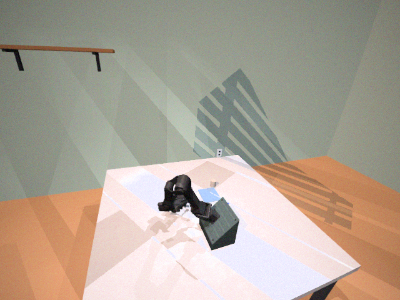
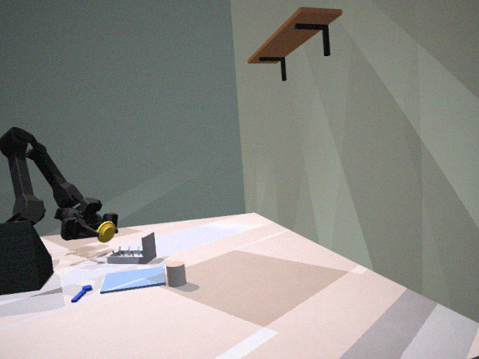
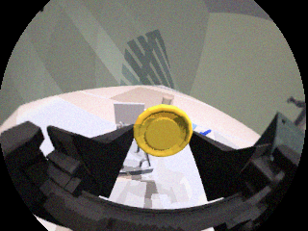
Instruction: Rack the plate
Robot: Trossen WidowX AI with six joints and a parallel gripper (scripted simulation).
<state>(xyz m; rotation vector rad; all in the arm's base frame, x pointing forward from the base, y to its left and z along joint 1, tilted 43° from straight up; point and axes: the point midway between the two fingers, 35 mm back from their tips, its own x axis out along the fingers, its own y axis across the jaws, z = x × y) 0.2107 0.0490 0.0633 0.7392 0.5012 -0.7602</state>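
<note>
Right now my gripper tip is 70 mm above the grey dish rack, 60 mm short of it and 10 mm to the right of it. From my gripper tip the other things lie so: blue spoon: 210 mm to the right, 90 mm below, 60 mm behind; yellow plate: 10 mm to the left; grey cup: 260 mm to the right, 150 mm ahead, 70 mm below.
</note>
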